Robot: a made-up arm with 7 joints.
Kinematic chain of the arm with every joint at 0, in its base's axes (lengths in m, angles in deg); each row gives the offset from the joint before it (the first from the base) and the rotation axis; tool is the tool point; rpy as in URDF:
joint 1: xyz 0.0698 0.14 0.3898 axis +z
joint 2: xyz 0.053 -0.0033 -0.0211 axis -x
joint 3: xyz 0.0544 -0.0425 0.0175 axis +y
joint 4: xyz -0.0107 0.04 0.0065 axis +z
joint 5: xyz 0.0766 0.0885 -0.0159 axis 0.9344 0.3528 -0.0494
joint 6: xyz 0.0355 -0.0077 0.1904 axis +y
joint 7: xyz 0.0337 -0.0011 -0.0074 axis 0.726 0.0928 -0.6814
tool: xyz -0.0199 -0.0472 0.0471 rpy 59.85 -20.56 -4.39
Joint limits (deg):
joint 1: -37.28..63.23
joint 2: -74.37..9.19
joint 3: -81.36..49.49
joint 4: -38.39..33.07
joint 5: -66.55..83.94
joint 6: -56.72..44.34
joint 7: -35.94..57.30
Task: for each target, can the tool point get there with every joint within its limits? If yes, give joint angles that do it. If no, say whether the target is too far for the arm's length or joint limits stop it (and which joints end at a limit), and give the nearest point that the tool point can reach.
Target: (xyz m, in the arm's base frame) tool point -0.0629 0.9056 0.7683
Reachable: no: too far | nearest point 0.0373 0.5046 0.5370 | short by 0.474 m
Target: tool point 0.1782 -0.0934 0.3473
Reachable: yes | joints -0.16 -41.53 -69.50 -18.77 63.69 -13.12 -11.72
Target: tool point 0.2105 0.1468 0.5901
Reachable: yes | joints 5.90 -5.44 -15.78 -13.28 -3.52 -47.13 43.38
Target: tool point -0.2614 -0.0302 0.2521
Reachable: no: joint limits stop it (at a limit: joint 1, joint 2, joint 4, joint 7) | nearest point -0.1096 0.0065 0.3146 | short by 0.168 m
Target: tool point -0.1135 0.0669 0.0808
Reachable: no: joint limits stop it (at a limit: joint 1, joint 2, joint 3, joint 4, joint 7) | nearest point -0.0312 0.0284 0.2086 | short by 0.157 m
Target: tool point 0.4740 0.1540 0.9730
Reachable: no: too far | nearest point 0.3188 0.1486 0.6693 | short by 0.341 m
